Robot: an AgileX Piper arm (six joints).
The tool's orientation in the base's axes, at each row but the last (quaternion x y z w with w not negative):
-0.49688 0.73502 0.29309 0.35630
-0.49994 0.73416 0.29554 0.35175
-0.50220 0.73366 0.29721 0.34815
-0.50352 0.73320 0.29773 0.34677
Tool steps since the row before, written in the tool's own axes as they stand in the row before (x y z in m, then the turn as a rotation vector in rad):
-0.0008 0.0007 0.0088 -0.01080 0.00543 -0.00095
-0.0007 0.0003 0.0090 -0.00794 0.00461 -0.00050
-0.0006 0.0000 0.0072 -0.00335 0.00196 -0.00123
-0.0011 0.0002 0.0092 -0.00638 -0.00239 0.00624
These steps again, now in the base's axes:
0.0016 0.0076 -0.0043 -0.00260 0.00670 0.00976
0.0019 0.0075 -0.0046 -0.00245 0.00529 0.00712
0.0017 0.0060 -0.0037 -0.00126 0.00143 0.00360
0.0020 0.0079 -0.0044 0.00517 0.00754 0.00132

